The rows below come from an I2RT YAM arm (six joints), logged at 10 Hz.
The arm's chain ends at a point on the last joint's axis. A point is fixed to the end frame.
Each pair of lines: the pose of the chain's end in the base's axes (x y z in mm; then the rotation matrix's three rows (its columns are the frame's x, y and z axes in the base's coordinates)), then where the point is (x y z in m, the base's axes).
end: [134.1 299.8 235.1], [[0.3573 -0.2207 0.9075], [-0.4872 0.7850 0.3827], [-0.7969 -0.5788 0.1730]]
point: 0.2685 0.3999 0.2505
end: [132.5 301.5 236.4], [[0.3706 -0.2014 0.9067], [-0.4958 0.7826 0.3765], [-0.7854 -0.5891 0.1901]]
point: 0.2674 0.4006 0.2540
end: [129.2 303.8 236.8], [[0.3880 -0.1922 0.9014], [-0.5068 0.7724 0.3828], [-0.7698 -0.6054 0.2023]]
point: 0.2634 0.4037 0.2556
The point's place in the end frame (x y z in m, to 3 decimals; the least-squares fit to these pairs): -0.013 0.040 0.163
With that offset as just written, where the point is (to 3 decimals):
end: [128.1 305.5 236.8], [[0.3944 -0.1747 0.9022], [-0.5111 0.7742 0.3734], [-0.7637 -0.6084 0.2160]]
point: 0.263 0.404 0.258
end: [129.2 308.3 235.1], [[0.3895 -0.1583 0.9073], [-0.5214 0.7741 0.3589], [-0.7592 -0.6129 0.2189]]
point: 0.266 0.405 0.256
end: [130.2 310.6 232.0], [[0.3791 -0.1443 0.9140], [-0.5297 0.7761 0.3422], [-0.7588 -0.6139 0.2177]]
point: 0.268 0.404 0.253
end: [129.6 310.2 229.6], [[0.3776 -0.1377 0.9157], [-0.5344 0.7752 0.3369], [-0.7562 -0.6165 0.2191]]
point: 0.268 0.403 0.250
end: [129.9 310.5 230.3], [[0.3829 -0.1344 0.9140], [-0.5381 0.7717 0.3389], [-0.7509 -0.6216 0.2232]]
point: 0.269 0.404 0.252
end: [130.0 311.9 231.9], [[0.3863 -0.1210 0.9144], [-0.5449 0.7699 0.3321], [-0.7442 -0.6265 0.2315]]
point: 0.269 0.404 0.254
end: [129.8 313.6 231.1], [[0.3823 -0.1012 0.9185], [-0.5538 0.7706 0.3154], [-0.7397 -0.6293 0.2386]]
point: 0.270 0.403 0.254
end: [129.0 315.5 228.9], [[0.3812 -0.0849 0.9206], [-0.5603 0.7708 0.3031], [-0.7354 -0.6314 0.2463]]
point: 0.271 0.403 0.253
